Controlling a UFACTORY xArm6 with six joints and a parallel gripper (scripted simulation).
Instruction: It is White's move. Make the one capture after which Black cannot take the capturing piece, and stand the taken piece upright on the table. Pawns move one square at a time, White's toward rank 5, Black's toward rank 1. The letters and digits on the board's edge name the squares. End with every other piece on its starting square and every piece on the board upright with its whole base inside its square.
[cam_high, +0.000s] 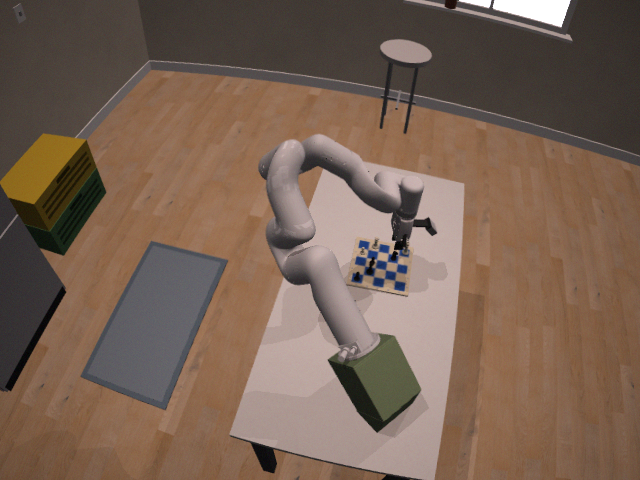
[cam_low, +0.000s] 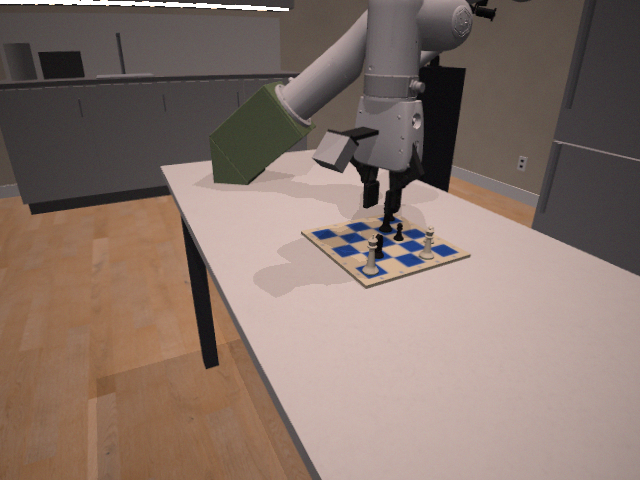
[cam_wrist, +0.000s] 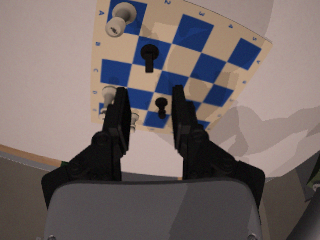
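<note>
My gripper is now 90 mm above the black knight. From my hand the other things lie so: black pawn (50 mm behind, 60 mm to the left, 90 mm below); then white piece (50 mm ahead, 30 mm to the right, 70 mm below); then blue-and-tan chessboard (50 mm behind, 30 mm to the left, 110 mm below).
</note>
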